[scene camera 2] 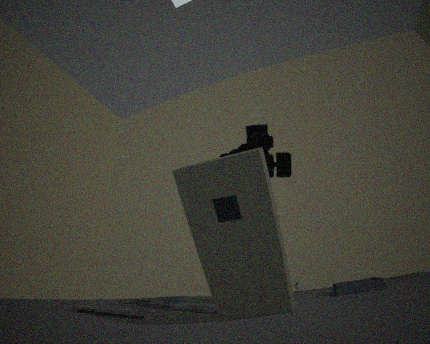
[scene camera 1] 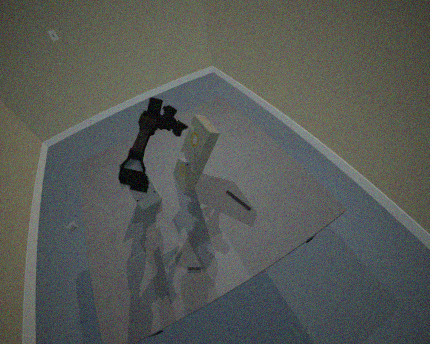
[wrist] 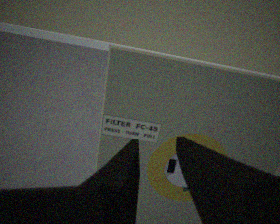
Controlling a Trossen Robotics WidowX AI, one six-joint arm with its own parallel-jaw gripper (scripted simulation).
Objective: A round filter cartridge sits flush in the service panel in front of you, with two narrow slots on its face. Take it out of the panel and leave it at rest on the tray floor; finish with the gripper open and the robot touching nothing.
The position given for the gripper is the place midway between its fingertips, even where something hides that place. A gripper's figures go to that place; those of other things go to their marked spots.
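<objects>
Service panel (scene camera 2: pixel 229 203), 47 cm from the lens. Gripper (scene camera 2: pixel 251 172), 54 cm from the lens.
</objects>
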